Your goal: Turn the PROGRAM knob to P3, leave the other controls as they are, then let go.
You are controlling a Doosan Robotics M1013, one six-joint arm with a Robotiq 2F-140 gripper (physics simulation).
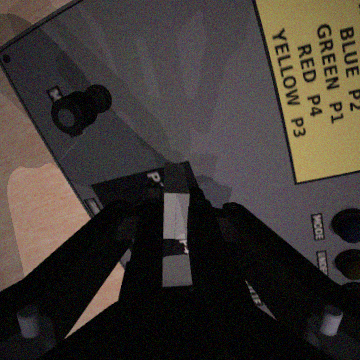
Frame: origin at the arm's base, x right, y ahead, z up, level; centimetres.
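Seen in the pictures: gripper, fingertip midpoint: [172, 179].
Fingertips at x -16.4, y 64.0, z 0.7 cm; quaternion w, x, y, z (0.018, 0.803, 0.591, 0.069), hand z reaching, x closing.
Note:
A point is followed by its place in that frame.
My gripper [172, 179] {x -16.4, y 64.0, z 0.7 cm} is shut, its two fingertips together over the dial plate, with nothing seen between them. The black dial plate [125, 189] {x -15.8, y 59.7, z -1.2 cm} of the PROGRAM knob shows in part at the left of the fingertips. A partly covered "P" marking [154, 178] {x -16.6, y 62.6, z 0.0 cm} shows beside them, and part of another white marking shows lower down, beside the fingers. The PROGRAM knob itself is hidden behind the fingers, so its pointer cannot be read. The grey control panel [225, 90] {x -22.7, y 69.3, z 2.5 cm} lies under the gripper.
A black knob-like control [77, 112] {x -24.1, y 59.6, z 3.8 cm} stands at the panel's upper left. A yellow card [320, 150] {x -17.2, y 75.1, z 4.5 cm} at the right reads BLUE P2, GREEN P1, RED P4, YELLOW P3. A dark blue button [348, 225] {x -11.0, y 76.5, z 6.2 cm} and a dark brownish button [350, 263] {x -6.3, y 77.2, z 6.1 cm} are at the right edge. Wooden table [37, 215] {x -11.9, y 45.9, z -9.5 cm} shows left.

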